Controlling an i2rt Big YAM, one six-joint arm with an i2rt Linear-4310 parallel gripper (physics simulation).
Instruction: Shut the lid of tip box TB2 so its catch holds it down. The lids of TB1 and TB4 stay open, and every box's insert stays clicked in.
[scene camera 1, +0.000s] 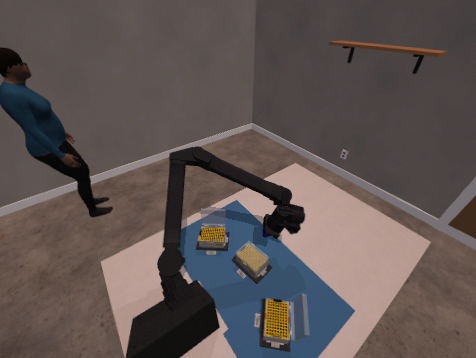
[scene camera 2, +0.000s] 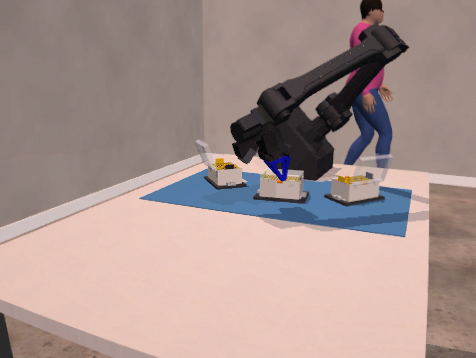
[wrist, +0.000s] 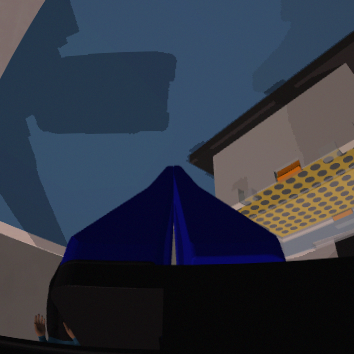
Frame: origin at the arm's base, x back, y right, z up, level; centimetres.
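Seen in the pictures: gripper, fingertip midpoint: (scene camera 1: 264, 236) (scene camera 2: 283, 180) (wrist: 173, 176); arm's base at its link origin: (scene camera 1: 180, 298) (scene camera 2: 308, 137).
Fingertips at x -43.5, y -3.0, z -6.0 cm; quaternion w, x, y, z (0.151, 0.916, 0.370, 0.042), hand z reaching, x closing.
Offsets run from my fingertips to a thing's top centre. "spot": to the spot under its first point. Level surfaces: height alone.
The middle tip box @(dx +11.7, dy +3.6, dz -0.3 cm) (scene camera 1: 252, 259) (scene camera 2: 281, 190) (wrist: 255, 155) appears to be TB2, though its label is unreadable. Its clear lid @(spot: dx +10.7, dy -0.9, dz -0.3 cm) (scene camera 2: 296, 173) lies low over the yellow insert; the views do not show whether the catch holds. My gripper (scene camera 1: 265, 235) (scene camera 2: 284, 179) (wrist: 173, 176) is shut and empty, its blue fingertips beside the middle box, near lid height. Two other boxes have raised clear lids: one box @(dx +18.0, dy -17.1, dz -1.4 cm) (scene camera 1: 212, 236) (scene camera 2: 352, 192) at the back left in scene camera 1, another (scene camera 1: 276, 320) (scene camera 2: 226, 176) at the front. I cannot tell which is TB1 or TB4.
The boxes stand on dark bases on a blue mat @(dz -8.0 cm) (scene camera 1: 312, 295) (scene camera 2: 175, 196) (wrist: 120, 30) on the pale table @(dz -8.3 cm) (scene camera 1: 360, 235) (scene camera 2: 215, 280). The raised lids @(spot: dx +12.4, dy -23.5, dz +2.2 cm) (scene camera 1: 213, 216) @(spot: dx +14.9, dy +33.4, dz +6.4 cm) (scene camera 1: 305, 316) stand up beside their boxes. A person (scene camera 1: 37, 120) (scene camera 2: 367, 70) stands beyond the table.
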